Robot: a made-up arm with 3 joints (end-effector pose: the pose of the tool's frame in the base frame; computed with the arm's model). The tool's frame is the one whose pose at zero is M. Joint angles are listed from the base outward.
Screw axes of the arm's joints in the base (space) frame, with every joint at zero. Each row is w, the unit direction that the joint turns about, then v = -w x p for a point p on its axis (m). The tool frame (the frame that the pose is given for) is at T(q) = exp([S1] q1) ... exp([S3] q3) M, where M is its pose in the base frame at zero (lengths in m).
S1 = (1, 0, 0, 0, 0.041, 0)
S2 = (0, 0, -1, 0.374, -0.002, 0)
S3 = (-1, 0, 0, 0, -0.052, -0.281)
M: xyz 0.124 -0.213 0.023 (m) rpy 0 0 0 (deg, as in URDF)
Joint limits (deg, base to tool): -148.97..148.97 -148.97..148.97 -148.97..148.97
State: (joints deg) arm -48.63 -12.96 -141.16
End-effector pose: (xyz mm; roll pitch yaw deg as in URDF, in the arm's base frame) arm 107.7 -133.8 308.3 93.26 9.69 8.65
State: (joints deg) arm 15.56 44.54 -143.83
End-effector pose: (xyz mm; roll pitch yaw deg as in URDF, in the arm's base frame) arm 126.5 -427.5 -0.7 155.06 10.84 -43.47
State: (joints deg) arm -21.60 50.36 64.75
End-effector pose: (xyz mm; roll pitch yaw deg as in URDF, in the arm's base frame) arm 152.1 -404.3 133.4 -78.93 -16.47 -48.30
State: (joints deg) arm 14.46 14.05 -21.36
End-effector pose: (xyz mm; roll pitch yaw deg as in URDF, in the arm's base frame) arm 160.7 -237.2 -11.1 35.40 3.48 -13.62
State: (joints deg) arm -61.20 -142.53 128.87
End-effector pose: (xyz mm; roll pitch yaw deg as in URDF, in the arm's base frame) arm -118.9 -174.7 309.4 -73.58 32.21 159.73
